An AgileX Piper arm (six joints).
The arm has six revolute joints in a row. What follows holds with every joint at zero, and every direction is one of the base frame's.
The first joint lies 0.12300 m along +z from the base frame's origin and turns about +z.
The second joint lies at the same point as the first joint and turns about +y.
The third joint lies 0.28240 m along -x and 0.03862 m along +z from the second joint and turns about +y.
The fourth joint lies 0.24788 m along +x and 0.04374 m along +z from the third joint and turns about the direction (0.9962, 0, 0.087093).
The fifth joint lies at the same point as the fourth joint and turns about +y.
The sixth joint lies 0.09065 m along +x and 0.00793 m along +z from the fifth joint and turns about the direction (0.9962, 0, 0.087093).
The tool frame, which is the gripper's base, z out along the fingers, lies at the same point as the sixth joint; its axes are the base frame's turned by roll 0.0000, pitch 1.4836 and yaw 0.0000 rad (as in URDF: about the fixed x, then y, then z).
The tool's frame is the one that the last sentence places.
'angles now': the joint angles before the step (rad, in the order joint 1, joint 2, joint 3, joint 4, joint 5, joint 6). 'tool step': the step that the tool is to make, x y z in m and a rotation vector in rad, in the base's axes. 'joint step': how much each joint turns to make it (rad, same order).
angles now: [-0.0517 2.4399 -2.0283 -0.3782 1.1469 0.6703]
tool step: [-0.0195 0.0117 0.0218 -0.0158 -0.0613 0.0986]
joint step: [0.0224 -0.1457 0.1986 -0.0291 -0.1316 -0.0204]
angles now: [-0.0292 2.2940 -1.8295 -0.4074 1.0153 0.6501]
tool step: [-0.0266 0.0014 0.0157 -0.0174 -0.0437 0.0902]
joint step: [0.0000 -0.1411 0.2007 -0.0313 -0.1260 -0.0333]
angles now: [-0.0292 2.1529 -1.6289 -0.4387 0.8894 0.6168]
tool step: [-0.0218 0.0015 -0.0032 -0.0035 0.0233 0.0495]
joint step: [0.0000 -0.0692 0.1342 -0.0088 -0.0560 -0.0267]
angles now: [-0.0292 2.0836 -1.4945 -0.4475 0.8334 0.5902]
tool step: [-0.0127 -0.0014 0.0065 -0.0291 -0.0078 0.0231]
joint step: [0.0001 -0.0539 0.0692 -0.0415 -0.0241 0.0074]
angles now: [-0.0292 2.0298 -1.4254 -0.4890 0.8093 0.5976]
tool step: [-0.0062 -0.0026 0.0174 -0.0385 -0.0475 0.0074]
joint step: [0.0000 -0.0546 0.0265 -0.0554 -0.0122 0.0278]
